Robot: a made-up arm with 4 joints.
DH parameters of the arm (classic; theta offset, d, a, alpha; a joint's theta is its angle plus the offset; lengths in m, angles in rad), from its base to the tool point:
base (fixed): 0 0.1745 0 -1.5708
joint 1: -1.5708 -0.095 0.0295 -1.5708
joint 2: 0.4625 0 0.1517 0
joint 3: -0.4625 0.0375 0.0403 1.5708
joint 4: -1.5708 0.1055 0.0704 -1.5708
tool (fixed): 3.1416 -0.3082 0 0
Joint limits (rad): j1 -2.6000..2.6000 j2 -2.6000..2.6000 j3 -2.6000..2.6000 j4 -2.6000..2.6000
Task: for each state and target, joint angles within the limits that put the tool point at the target. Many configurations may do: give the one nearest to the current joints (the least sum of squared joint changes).
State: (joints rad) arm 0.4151 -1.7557 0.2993 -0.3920
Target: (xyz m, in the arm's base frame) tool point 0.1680 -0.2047 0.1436
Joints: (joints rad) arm 0.1171 -1.8040 0.1125 -0.6586
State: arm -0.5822 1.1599 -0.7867 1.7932
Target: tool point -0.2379 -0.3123 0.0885
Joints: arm -0.7343 2.0481 -0.9709 1.8827
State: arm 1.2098 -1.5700 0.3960 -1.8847
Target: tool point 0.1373 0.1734 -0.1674
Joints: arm 1.5346 -1.3594 0.5741 -2.0061
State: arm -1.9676 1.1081 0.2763 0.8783
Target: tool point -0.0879 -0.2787 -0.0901
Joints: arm -1.4857 1.5401 0.7265 1.1276
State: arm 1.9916 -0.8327 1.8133 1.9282
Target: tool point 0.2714 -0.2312 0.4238
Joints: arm 1.5790 -0.7244 2.3659 1.7636
